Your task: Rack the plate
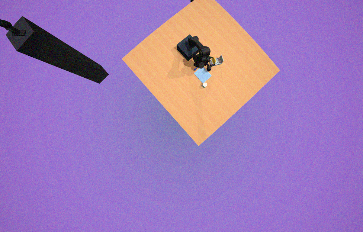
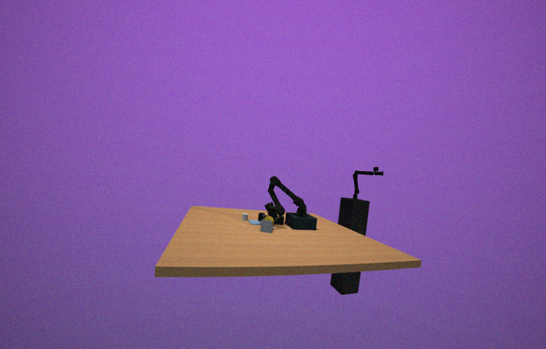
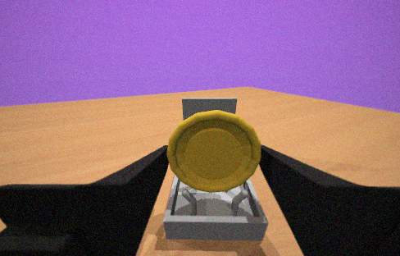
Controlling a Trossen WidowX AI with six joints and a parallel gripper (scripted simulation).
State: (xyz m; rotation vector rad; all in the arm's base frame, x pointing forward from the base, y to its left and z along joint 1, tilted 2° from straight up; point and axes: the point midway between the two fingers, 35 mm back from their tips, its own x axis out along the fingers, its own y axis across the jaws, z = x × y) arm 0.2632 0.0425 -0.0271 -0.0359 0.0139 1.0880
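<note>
The yellow plate is 1 cm to the right of my gripper tip. From my gripper tip the other things lie so: dish rack 3 cm below, 2 cm to the left, 1 cm ahead; then light blue mat 18 cm to the right, 5 cm below, 2 cm ahead; then white cup 25 cm to the right, 12 cm ahead, 3 cm below.
</note>
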